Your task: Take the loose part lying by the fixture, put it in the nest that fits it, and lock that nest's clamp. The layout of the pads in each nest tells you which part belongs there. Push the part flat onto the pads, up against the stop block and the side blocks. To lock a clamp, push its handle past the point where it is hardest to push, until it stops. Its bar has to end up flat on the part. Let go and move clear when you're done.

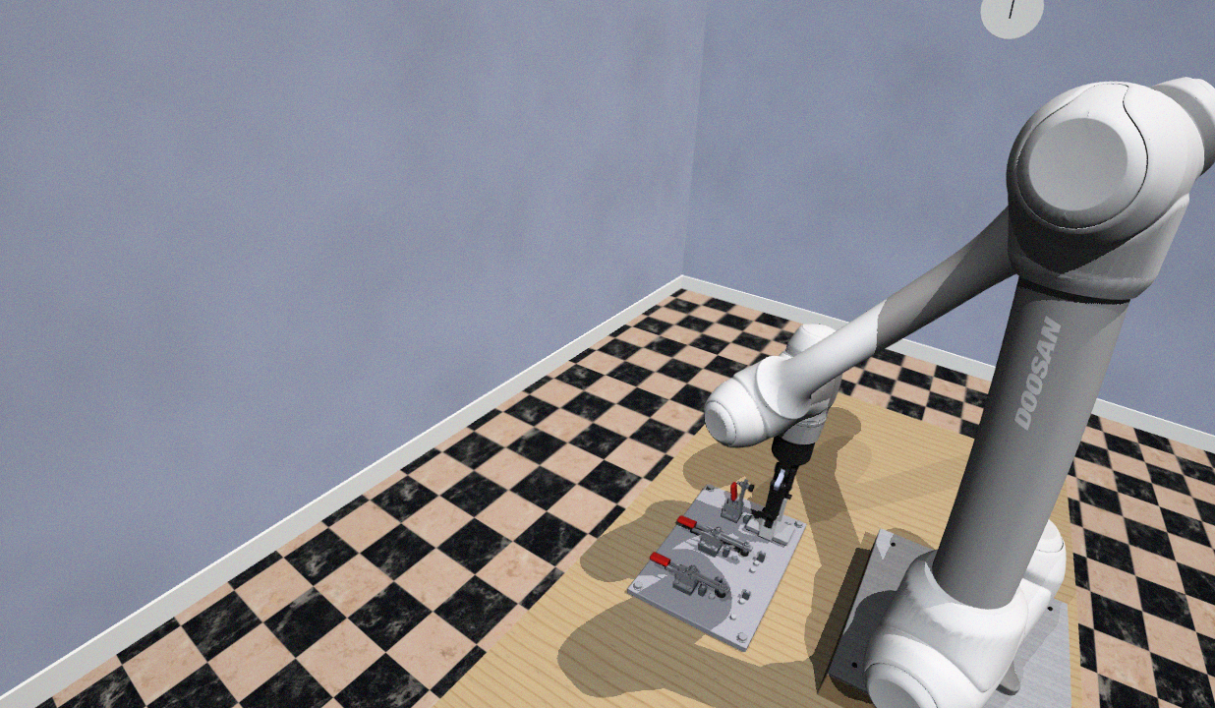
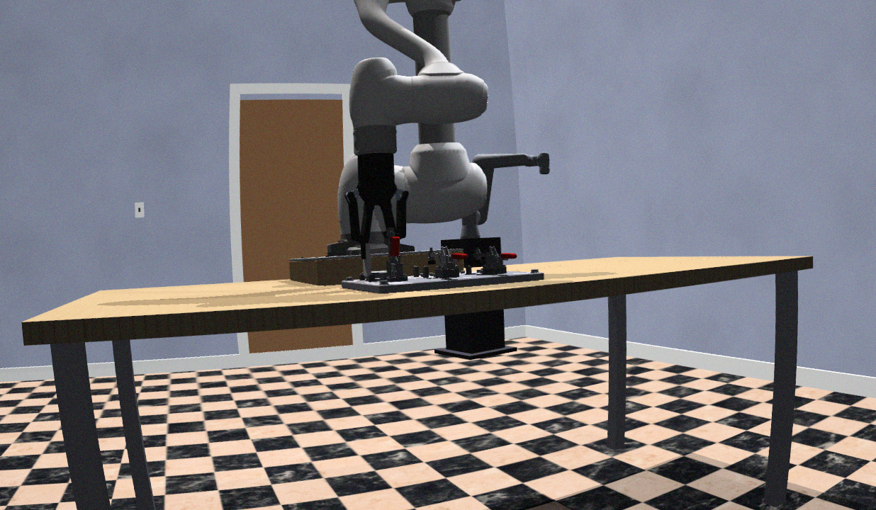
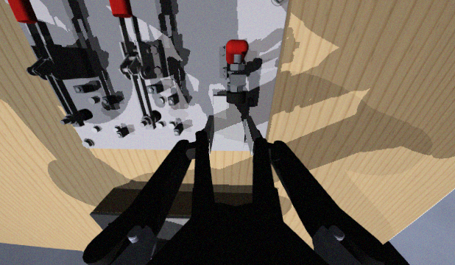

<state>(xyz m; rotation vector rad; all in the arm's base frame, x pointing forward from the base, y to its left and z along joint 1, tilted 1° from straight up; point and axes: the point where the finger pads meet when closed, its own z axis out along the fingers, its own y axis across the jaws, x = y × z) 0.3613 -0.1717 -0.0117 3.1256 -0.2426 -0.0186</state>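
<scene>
Right now the flat grey part is 3 cm below my hand. The rest, counted from my hand: grey fixture plate 7 cm ahead, 10 cm to the left, 5 cm below.
</scene>
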